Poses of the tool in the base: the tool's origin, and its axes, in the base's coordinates. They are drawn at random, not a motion.
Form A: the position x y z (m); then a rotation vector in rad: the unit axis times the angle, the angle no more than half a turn.
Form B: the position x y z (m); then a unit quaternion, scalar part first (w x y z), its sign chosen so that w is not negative. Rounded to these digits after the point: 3 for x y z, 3 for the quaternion.
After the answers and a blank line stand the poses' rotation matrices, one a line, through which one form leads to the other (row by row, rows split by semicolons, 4 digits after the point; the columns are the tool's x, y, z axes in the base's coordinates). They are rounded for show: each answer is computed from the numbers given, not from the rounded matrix.
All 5 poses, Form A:
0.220, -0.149, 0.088, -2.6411, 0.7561, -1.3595
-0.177, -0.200, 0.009, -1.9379, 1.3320, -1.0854
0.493, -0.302, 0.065, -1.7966, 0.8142, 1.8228
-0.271, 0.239, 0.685, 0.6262, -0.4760, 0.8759
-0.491, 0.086, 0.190, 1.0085, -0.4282, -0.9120
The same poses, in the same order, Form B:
0.220, -0.149, 0.088, 0.038, -0.861, 0.246, -0.443
-0.177, -0.200, 0.009, 0.272, -0.720, 0.495, -0.403
0.493, -0.302, 0.065, 0.226, -0.652, 0.295, 0.661
-0.271, 0.239, 0.685, 0.832, 0.295, -0.224, 0.413
-0.491, 0.086, 0.190, 0.757, 0.463, -0.196, -0.418

0.4856 -0.3906 0.7820; -0.4583 -0.8756 -0.1527; 0.7444 -0.2843 -0.6042
0.1850 -0.4929 0.8502; -0.9322 -0.3619 -0.0069; 0.3111 -0.7912 -0.5264
-0.0486 -0.6836 -0.7282; -0.0861 -0.7235 0.6850; -0.9951 0.0960 -0.0237
0.5579 -0.8197 -0.1294; 0.5545 0.4843 -0.6767; 0.6174 0.3058 0.7248
0.5728 0.4513 -0.6843; -0.8148 0.2219 -0.5356; -0.0899 0.8644 0.4948

